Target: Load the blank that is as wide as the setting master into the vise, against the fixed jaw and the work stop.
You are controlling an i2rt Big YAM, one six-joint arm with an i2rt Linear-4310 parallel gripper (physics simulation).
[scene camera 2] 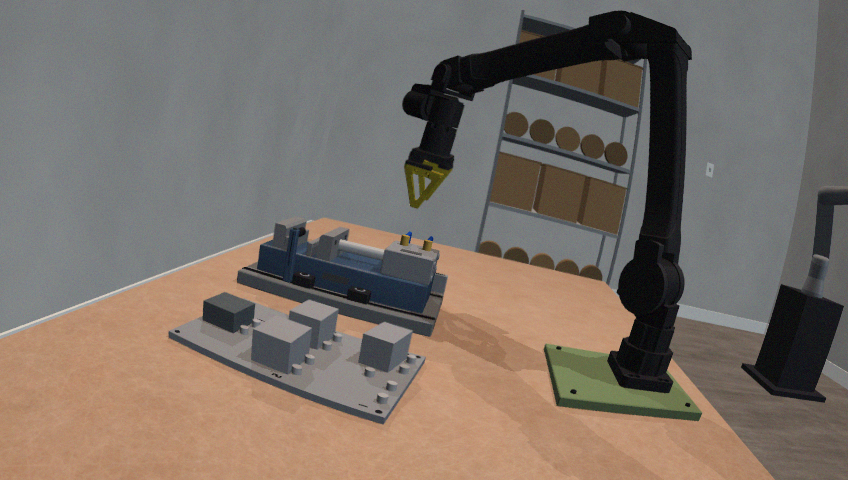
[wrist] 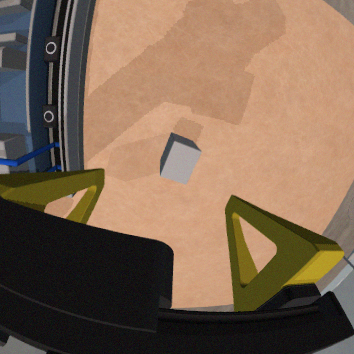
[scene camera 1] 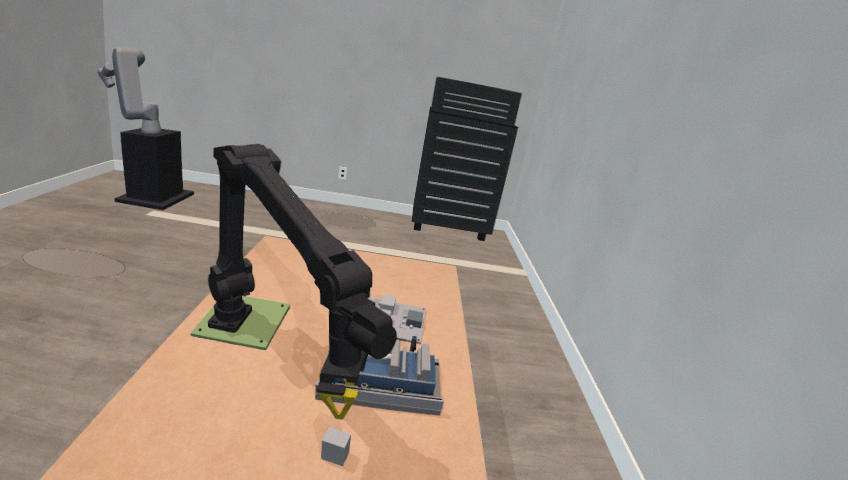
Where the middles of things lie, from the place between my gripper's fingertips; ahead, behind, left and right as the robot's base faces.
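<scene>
Grey baseplate (scene camera 2: 369, 313): my hand is 22 cm to the right of it, 6 cm short of it and 13 cm above it. Darker block (scene camera 2: 229, 312): relative to my hand, 13 cm ahead, 50 cm to the left, 12 cm below. Going by their middles, the grey baseplate is the nearest to my hand of the things named here.
</scene>
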